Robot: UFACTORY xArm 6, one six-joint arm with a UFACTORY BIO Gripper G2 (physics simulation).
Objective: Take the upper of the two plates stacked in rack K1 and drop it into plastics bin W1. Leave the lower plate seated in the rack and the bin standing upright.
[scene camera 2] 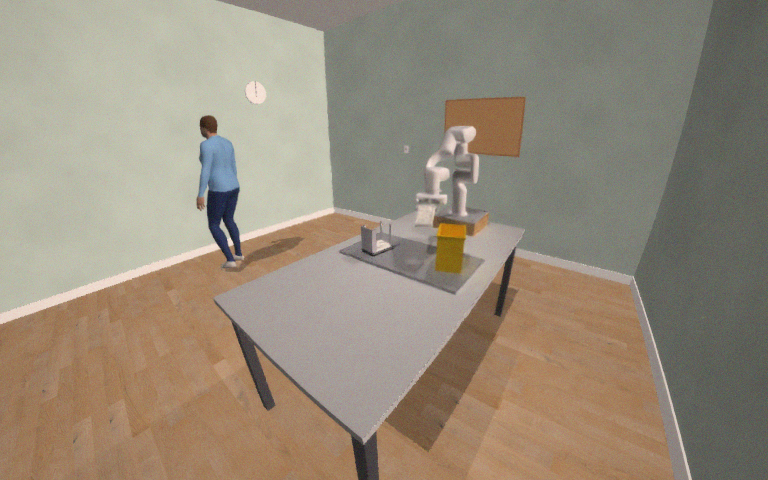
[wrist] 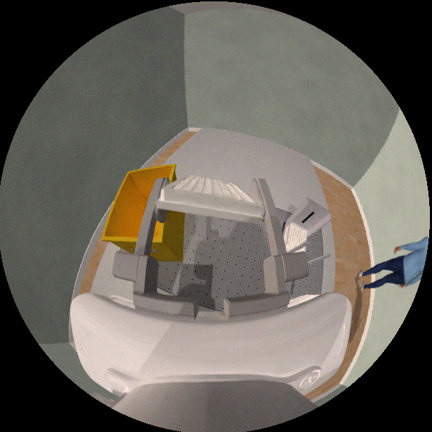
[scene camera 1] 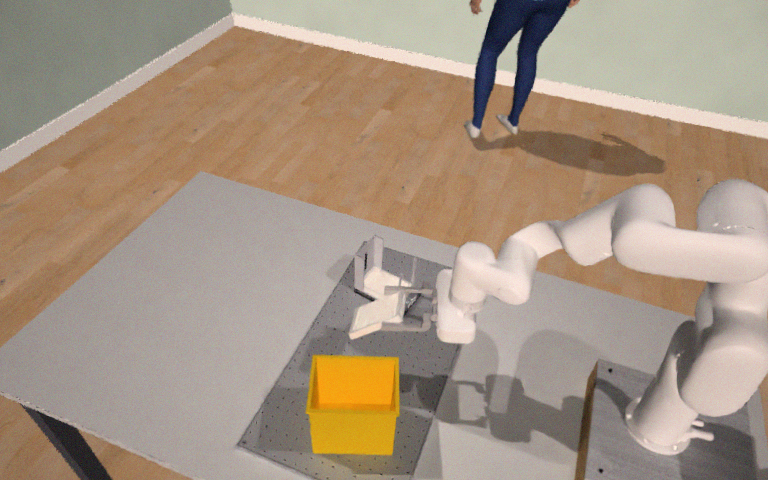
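Pixels of known places: hand, tool point: (scene camera 2: 426, 209) (scene camera 1: 393, 308); arm's base, link origin: (scene camera 2: 458, 213) (scene camera 1: 655, 425).
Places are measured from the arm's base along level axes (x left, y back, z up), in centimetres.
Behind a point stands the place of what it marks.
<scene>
My gripper (scene camera 1: 387, 308) {x -1.3, y -58.3, z 17.0 cm} (wrist: 210, 196) is shut on the upper plate (scene camera 1: 368, 318) {x 0.8, y -63.0, z 14.4 cm} (scene camera 2: 424, 216) {x -0.5, y -62.7, z 14.3 cm} (wrist: 206, 188), a white plate held tilted in the air by two opposite edges. Rack K1 (scene camera 1: 374, 254) {x -32.8, y -70.3, z -0.7 cm} (scene camera 2: 368, 240) {x -27.4, y -72.6, z -0.1 cm} (wrist: 318, 220) stands upright on the perforated mat, with a light grey slotted wall and thin posts. The lower plate (scene camera 1: 378, 280) {x -27.5, y -67.6, z -5.1 cm} (scene camera 2: 380, 246) {x -23.7, y -66.6, z -5.1 cm} (wrist: 296, 236) lies in the rack, partly hidden in scene camera 1. The yellow bin W1 (scene camera 1: 352, 434) {x 19.6, y -60.9, z 0.2 cm} (scene camera 2: 450, 255) {x 16.3, y -70.3, z 0.3 cm} (wrist: 174, 234) stands upright. In the wrist view, the left finger overlaps the bin's near side.
The dark perforated mat (scene camera 1: 271, 418) {x 16.6, y -80.7, z -8.4 cm} (scene camera 2: 413, 272) {x 1.7, y -78.6, z -8.4 cm} (wrist: 230, 260) lies under the rack and bin on the grey table (scene camera 1: 169, 271) {x -18.2, y -126.5, z -9.7 cm} (scene camera 2: 339, 316) {x -8.8, y -120.1, z -9.7 cm}. The arm's base stands on a wood-edged block (scene camera 1: 587, 418) {x -0.5, y -12.5, z -4.5 cm} (scene camera 2: 481, 224) {x 17.2, y 0.2, z -5.3 cm}. A person (scene camera 1: 526, 45) (scene camera 2: 219, 169) (wrist: 415, 265) stands beyond the table.
</scene>
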